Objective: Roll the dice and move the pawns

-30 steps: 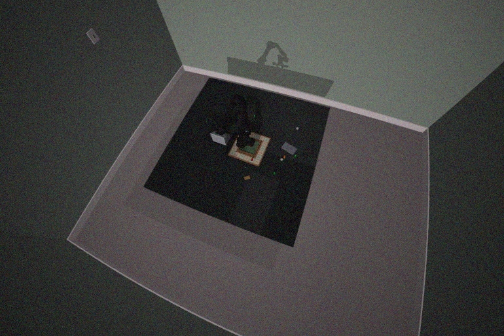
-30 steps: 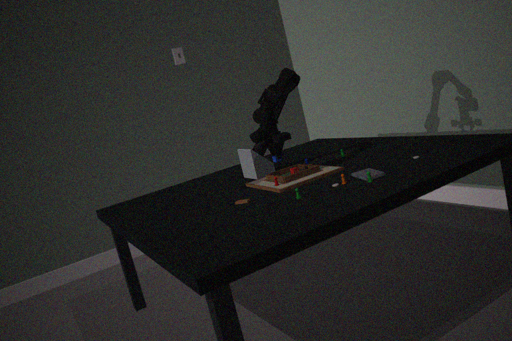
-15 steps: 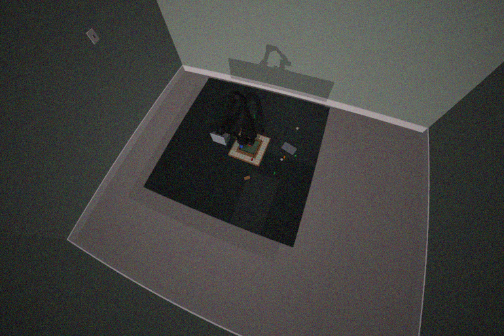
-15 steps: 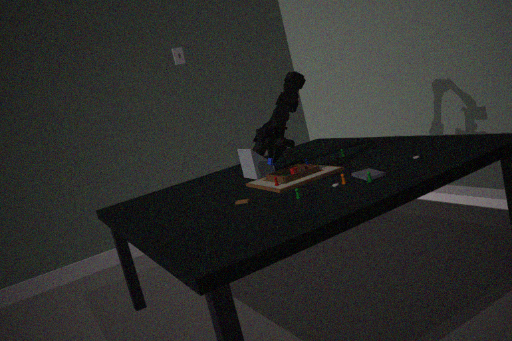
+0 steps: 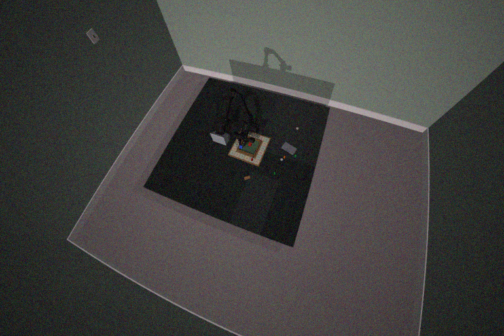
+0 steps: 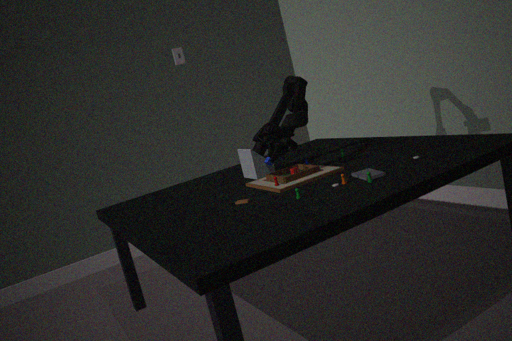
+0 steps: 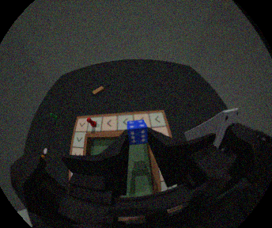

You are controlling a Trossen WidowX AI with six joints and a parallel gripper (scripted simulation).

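My gripper tip is now 110 mm short of the red pawn, 60 mm above it and 50 mm to the left of it. Round my gripper tip: orange pawn (360 mm ahead, 70 mm to the left, 70 mm below); blue pawn (180 mm to the left, 60 mm below, 20 mm behind); small wooden piece (210 mm to the right, 130 mm ahead, 80 mm below).
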